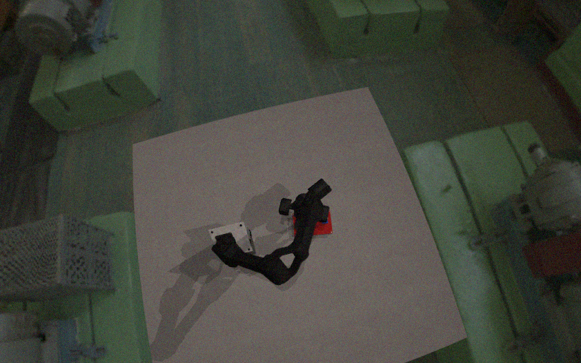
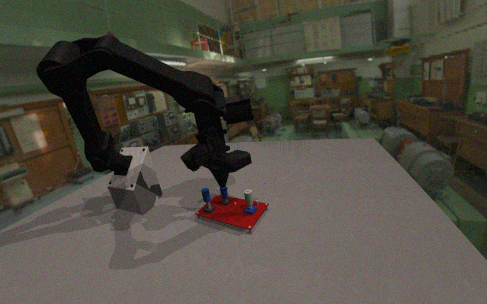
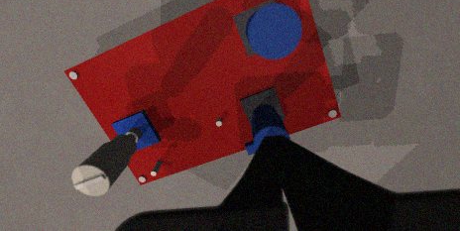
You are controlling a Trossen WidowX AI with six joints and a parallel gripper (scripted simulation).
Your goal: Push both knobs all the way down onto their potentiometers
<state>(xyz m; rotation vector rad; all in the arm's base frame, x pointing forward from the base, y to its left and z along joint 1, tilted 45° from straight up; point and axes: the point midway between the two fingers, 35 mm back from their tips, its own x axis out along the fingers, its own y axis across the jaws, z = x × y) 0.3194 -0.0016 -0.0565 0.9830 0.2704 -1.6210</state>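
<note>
Now: the blue knob 1 cm below my gripper tip.
</note>
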